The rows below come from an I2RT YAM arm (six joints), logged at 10 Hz.
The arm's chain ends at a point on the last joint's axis. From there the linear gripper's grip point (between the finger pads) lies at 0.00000 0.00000 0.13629 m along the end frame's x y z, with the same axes.
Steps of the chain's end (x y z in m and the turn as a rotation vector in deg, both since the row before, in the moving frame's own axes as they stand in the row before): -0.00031 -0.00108 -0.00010 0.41 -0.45 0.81; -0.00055 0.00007 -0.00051 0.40 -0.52 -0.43; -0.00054 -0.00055 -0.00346 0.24 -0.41 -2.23; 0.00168 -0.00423 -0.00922 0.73 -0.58 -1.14; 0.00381 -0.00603 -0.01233 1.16 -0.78 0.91; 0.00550 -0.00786 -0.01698 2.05 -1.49 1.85
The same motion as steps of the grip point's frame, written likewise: -0.00137 -0.00206 -0.00011 0.41 -0.45 0.81; -0.00179 -0.00088 -0.00052 0.40 -0.52 -0.43; -0.00153 -0.00110 -0.00346 0.24 -0.41 -2.23; 0.00028 -0.00595 -0.00924 0.73 -0.58 -1.14; 0.00198 -0.00880 -0.01237 1.16 -0.78 0.91; 0.00204 -0.01279 -0.01711 2.05 -1.49 1.85
